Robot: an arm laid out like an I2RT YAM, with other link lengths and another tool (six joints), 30 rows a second.
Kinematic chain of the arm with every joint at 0, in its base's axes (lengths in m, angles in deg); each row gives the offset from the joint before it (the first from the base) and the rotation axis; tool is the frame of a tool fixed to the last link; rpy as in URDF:
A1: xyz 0 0 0.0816 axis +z
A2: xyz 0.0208 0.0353 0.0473 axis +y
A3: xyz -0.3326 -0.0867 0 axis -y
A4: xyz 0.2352 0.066 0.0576 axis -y
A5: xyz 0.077 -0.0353 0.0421 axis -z
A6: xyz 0.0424 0 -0.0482 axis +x
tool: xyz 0.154 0.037 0.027 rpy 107.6 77.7 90
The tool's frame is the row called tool.
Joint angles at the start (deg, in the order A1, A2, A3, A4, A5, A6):
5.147, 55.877, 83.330, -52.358, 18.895, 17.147
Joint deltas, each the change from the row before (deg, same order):
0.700, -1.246, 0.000, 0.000, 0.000, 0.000
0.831, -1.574, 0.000, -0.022, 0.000, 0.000
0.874, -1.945, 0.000, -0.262, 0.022, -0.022
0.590, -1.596, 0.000, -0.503, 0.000, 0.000
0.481, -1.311, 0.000, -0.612, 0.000, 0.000
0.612, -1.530, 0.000, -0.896, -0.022, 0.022
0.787, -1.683, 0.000, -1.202, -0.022, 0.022
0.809, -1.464, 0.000, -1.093, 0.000, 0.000
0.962, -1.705, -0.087, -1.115, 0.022, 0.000
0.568, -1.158, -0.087, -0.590, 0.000, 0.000
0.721, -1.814, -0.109, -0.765, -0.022, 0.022
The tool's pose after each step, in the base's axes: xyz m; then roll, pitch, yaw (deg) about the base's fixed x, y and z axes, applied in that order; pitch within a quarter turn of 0, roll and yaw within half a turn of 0. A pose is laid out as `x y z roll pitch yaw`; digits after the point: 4 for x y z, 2 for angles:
0.2726 -0.0308 0.4826 156.00 59.49 119.49
0.2633 -0.0280 0.4892 153.14 60.08 117.86
0.2511 -0.0257 0.4958 149.97 60.67 115.96
0.2406 -0.0246 0.4996 147.83 61.00 114.68
0.2318 -0.0240 0.5015 146.44 61.19 113.95
0.2213 -0.0232 0.5026 145.14 61.33 113.43
0.2097 -0.0222 0.5025 144.14 61.42 113.35
0.1997 -0.0212 0.5019 143.38 61.50 113.50
0.1884 -0.0203 0.5010 142.35 61.62 113.53
0.1810 -0.0201 0.5008 141.36 61.71 113.22
0.1695 -0.0205 0.5010 139.38 61.85 112.21

